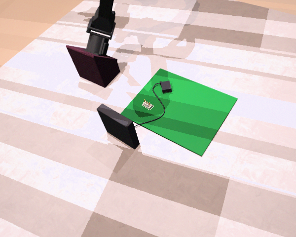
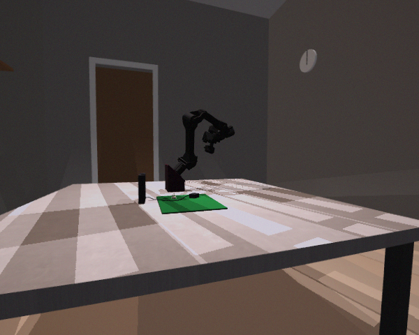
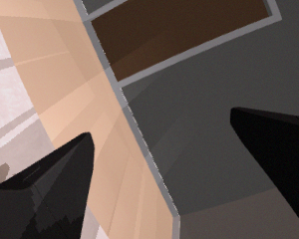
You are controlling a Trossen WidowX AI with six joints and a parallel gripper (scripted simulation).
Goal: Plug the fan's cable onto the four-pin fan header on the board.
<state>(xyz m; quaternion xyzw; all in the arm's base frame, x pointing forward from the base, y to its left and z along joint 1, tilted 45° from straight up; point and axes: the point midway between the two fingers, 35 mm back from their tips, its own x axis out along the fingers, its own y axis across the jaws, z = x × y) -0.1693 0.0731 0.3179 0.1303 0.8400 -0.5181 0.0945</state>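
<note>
Right now the black plug is 440 mm ahead of my gripper tip, 280 mm below it and 260 mm to the right of it. Round my gripper tip: green board 510 mm ahead, 320 mm to the right, 310 mm below; fan header 410 mm ahead, 350 mm to the right, 290 mm below; black fan 480 mm to the right, 400 mm ahead, 230 mm below.
</note>
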